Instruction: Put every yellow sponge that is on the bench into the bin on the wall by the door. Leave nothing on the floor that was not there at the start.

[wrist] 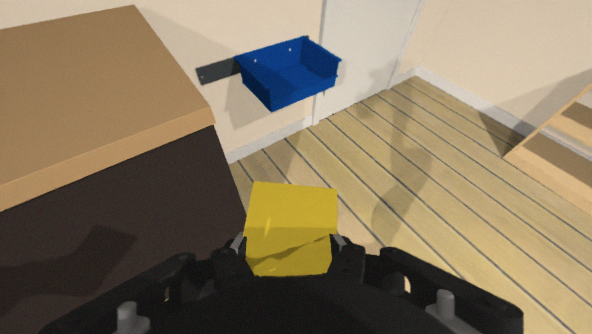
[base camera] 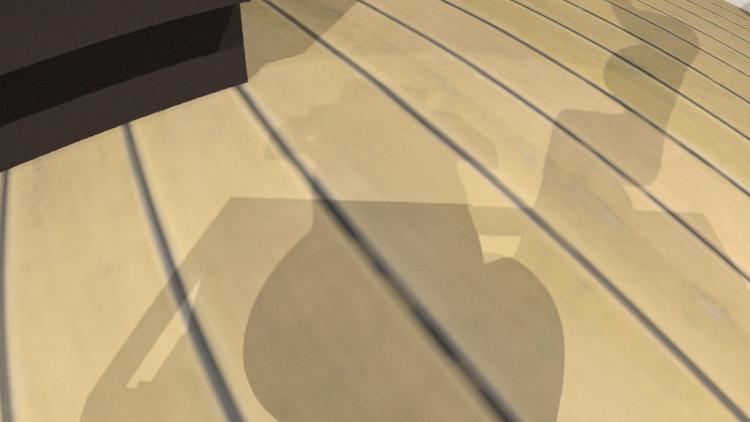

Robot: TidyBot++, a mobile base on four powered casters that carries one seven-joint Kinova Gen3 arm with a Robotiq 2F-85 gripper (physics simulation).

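Places are measured from the arm's base along level axes (x ahead, y left, z up), in millimetres.
Pixels of known places: gripper, between the fingertips: (wrist: 288, 244).
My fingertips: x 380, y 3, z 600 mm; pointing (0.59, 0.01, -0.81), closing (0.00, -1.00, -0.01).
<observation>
Behind a point stands the place of what it marks.
A yellow sponge (wrist: 292, 210) @(x 397, y 0, z 621 mm) is held between the two fingertips of my gripper (wrist: 288, 244) @(x 380, y 3, z 600 mm), which is shut on it, in the lower middle of the wrist view. The blue bin (wrist: 300, 75) @(x 1389, y -76, z 134 mm) is fixed to the wall beside the white door, at the upper middle of the wrist view, open at the top. It is beyond the sponge and apart from it; its inside floor that shows has no sponge on it. The bench does not show in either view. In the base camera view the gripper does not show.
A dark cabinet (wrist: 100, 210) @(x 530, y 362, z 368 mm) (base camera: 131, 99) @(x 619, y 330, z -362 mm) with a wooden top (wrist: 90, 75) @(x 754, y 391, z 514 mm) stands at the left. A dark rail (wrist: 216, 71) @(x 1276, y 309, z 222 mm) runs on the wall left of the bin. The white door (wrist: 362, 55) @(x 1803, y -519, z 32 mm) is right of it. A light wooden rack (wrist: 542, 172) @(x 1064, y -1597, z -328 mm) stands at the right edge.
</observation>
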